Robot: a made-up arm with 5 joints.
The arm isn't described. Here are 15 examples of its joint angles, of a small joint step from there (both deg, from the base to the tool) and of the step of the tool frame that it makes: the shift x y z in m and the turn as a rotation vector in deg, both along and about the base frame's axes.
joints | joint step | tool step
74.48 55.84 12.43 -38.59 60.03 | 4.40 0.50 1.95 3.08 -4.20 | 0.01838 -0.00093 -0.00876 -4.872 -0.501 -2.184
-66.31 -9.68 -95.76 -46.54 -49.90 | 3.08 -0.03 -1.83 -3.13 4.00 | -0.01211 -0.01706 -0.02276 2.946 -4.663 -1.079
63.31 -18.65 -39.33 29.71 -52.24 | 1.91 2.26 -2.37 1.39 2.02 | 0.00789 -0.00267 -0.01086 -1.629 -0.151 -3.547
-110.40 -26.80 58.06 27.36 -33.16 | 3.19 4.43 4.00 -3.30 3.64 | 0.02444 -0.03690 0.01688 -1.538 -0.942 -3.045
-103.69 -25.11 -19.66 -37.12 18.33 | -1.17 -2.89 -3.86 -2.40 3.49 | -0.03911 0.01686 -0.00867 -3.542 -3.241 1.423
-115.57 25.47 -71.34 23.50 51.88 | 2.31 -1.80 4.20 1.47 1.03 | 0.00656 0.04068 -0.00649 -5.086 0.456 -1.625
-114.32 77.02 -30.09 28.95 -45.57 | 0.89 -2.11 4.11 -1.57 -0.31 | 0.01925 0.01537 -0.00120 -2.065 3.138 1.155
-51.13 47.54 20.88 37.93 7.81 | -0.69 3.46 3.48 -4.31 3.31 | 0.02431 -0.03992 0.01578 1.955 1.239 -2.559
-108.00 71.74 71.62 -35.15 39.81 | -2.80 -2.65 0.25 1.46 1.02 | -0.00704 0.01713 -0.01218 -0.570 2.401 2.761
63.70 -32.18 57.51 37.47 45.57 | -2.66 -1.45 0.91 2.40 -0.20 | 0.01705 -0.01769 0.01258 1.165 2.661 2.610
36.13 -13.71 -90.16 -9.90 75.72 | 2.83 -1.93 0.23 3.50 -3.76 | 0.02762 -0.02541 0.03052 3.611 -0.381 -5.541
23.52 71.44 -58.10 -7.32 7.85 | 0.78 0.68 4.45 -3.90 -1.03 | -0.02521 -0.01174 0.02185 1.279 3.154 4.520
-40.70 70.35 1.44 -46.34 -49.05 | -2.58 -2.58 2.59 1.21 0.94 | 0.01758 0.01143 0.01656 -1.946 5.869 -0.562
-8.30 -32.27 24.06 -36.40 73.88 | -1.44 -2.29 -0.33 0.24 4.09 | 0.03022 -0.00820 -0.00243 2.223 1.779 -4.949
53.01 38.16 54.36 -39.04 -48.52 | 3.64 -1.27 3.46 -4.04 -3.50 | -0.00250 -0.00792 -0.02294 2.186 -7.689 -0.418
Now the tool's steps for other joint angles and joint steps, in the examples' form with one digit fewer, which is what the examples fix.
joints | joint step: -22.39 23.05 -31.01 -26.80 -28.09 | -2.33 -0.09 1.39 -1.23 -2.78
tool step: 0.0056 -0.0138 0.0222 1.59 2.06 3.39
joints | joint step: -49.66 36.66 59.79 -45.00 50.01 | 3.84 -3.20 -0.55 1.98 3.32
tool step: -0.0203 0.0246 0.0214 -3.84 0.00 -2.14
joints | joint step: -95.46 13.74 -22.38 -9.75 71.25 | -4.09 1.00 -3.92 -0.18 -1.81
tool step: -0.0195 -0.0282 0.0210 4.04 0.80 4.57
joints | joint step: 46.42 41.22 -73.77 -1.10 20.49 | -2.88 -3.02 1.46 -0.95 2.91
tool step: -0.0117 0.0336 -0.0004 4.35 -0.23 1.07
